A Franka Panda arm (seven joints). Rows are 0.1 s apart.
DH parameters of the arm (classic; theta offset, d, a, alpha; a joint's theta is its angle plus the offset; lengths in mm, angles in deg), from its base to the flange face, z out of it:
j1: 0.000 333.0 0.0 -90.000
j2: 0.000 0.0 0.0 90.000
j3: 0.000 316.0 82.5 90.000
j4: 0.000 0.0 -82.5 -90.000
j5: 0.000 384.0 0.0 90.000
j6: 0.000 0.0 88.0 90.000
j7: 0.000 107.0 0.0 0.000
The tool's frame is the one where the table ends.
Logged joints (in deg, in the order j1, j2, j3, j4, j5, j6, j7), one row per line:
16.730, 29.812, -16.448, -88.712, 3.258, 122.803, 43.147
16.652, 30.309, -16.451, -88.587, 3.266, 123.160, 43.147
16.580, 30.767, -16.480, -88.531, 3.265, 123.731, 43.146
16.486, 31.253, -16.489, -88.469, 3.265, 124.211, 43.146
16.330, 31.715, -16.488, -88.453, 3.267, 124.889, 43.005
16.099, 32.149, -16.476, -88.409, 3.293, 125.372, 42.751
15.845, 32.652, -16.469, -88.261, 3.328, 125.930, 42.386
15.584, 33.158, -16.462, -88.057, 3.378, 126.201, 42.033
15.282, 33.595, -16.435, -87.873, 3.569, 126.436, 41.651
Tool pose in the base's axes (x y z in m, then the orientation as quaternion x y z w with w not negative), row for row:
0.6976, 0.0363, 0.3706, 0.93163, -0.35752, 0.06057, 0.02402
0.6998, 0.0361, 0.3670, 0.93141, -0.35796, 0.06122, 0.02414
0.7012, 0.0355, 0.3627, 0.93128, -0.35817, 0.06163, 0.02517
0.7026, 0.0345, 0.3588, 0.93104, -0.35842, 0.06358, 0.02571
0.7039, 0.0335, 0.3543, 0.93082, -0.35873, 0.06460, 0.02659
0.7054, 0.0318, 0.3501, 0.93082, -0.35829, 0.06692, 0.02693
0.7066, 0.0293, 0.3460, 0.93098, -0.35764, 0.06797, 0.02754
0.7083, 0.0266, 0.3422, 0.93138, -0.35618, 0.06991, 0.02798
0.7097, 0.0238, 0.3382, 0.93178, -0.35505, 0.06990, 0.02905
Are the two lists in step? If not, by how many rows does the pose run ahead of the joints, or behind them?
The pose runs 1 row behind the joints: the pose in row i belongs to the joints in row i - 1.
